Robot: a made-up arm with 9 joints. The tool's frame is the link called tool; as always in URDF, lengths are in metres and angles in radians. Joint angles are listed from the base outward.
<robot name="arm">
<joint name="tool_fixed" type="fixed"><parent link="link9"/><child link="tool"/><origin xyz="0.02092 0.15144 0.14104" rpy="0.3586 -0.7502 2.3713"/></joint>
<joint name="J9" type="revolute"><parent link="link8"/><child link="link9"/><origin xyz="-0.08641 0.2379 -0.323" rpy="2.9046 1.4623 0"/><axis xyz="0 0 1"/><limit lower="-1.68" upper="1.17"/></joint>
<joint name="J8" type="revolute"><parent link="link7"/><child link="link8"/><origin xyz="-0.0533 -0.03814 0.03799" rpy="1.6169 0.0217 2.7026"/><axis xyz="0 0 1"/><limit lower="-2.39" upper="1.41"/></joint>
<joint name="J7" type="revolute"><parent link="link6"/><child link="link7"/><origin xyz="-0.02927 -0.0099 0.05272" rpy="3.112 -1.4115 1.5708"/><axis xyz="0 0 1"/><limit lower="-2.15" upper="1.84"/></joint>
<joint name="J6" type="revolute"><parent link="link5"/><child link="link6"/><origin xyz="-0.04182 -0.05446 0.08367" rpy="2.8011 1.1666 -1.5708"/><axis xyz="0 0 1"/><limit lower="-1.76" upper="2.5"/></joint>
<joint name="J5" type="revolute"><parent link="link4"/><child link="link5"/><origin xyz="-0.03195 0.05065 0.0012" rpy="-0.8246 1.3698 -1.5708"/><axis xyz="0 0 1"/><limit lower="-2.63" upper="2.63"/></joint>
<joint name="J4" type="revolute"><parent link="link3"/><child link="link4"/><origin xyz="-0.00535 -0.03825 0.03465" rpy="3.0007 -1.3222 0"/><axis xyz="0 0 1"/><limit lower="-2" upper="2.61"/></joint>
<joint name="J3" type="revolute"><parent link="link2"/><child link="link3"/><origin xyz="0.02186 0.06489 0.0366" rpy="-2.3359 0.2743 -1.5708"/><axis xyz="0 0 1"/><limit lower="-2.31" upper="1.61"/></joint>
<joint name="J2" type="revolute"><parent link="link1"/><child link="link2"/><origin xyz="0.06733 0.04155 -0.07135" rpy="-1.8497 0 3.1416"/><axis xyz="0 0 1"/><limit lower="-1.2" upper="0.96"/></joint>
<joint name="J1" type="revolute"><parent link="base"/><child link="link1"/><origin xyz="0.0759 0.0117 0.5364" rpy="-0.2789 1.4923 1.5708"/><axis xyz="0 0 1"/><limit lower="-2.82" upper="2.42"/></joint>
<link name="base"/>
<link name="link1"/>
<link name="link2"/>
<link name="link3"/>
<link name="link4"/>
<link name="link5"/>
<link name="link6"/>
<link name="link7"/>
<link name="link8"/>
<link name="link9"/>
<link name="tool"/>
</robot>
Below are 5 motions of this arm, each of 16 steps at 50 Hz.
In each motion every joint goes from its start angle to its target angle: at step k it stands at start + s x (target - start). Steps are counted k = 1, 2, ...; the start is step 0. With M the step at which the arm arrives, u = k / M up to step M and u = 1 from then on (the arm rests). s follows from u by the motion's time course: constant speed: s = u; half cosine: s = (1 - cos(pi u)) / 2; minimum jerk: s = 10 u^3 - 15 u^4 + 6 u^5.
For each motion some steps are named. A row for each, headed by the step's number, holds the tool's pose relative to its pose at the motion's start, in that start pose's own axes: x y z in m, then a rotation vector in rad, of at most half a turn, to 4 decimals.
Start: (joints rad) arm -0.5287 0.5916 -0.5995 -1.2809 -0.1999 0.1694 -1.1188 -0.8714 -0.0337
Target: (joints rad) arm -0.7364 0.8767 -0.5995 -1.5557 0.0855 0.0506 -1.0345 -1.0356 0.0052
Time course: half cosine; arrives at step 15
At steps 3, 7, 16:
3: -0.0137 0.0066 -0.0020 -0.0284 -0.0287 0.0367
7: -0.0629 0.0302 -0.0125 -0.1428 -0.1237 0.1812
16: -0.1338 0.0610 -0.0358 -0.3459 -0.2322 0.4359

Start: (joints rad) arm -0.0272 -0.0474 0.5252 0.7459 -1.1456 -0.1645 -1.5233 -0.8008 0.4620
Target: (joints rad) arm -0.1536 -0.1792 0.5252 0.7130 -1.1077 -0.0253 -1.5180 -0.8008 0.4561
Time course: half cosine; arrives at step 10
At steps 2, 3, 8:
2: -0.0039 -0.0005 0.0007 0.0062 -0.0170 -0.0104
3: -0.0084 -0.0011 0.0014 0.0136 -0.0366 -0.0222
8: -0.0380 -0.0051 0.0040 0.0628 -0.1582 -0.0915

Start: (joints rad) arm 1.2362 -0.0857 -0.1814 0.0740 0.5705 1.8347 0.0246 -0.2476 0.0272
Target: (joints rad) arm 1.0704 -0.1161 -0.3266 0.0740 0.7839 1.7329 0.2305 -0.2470 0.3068
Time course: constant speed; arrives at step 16
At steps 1, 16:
1: 0.0040 0.0094 -0.0004 -0.0087 0.0111 0.0116
16: 0.0612 0.1436 -0.0356 -0.1124 0.2050 0.1343

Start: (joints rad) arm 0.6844 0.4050 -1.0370 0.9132 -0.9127 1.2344 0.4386 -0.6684 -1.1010
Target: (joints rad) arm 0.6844 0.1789 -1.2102 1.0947 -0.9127 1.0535 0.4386 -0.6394 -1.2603
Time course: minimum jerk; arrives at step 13
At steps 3, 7, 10, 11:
3: -0.0102 0.0068 0.0126 -0.0307 -0.0088 -0.0216
7: -0.0673 0.0516 0.0787 -0.2035 -0.0557 -0.1466
10: -0.1043 0.0880 0.1187 -0.3207 -0.0841 -0.2341
11: -0.1100 0.0942 0.1247 -0.3393 -0.0883 -0.2482

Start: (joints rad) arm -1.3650 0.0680 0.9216 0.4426 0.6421 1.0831 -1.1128 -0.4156 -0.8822
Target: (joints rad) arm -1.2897 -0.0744 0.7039 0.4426 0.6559 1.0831 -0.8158 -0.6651 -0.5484
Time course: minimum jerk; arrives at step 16
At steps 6, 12, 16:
6: 0.0330 0.0421 0.0207 -0.0143 0.0133 0.1330
12: 0.1065 0.1447 0.0475 -0.0340 0.0946 0.4473
16: 0.1182 0.1625 0.0492 -0.0351 0.1149 0.5007

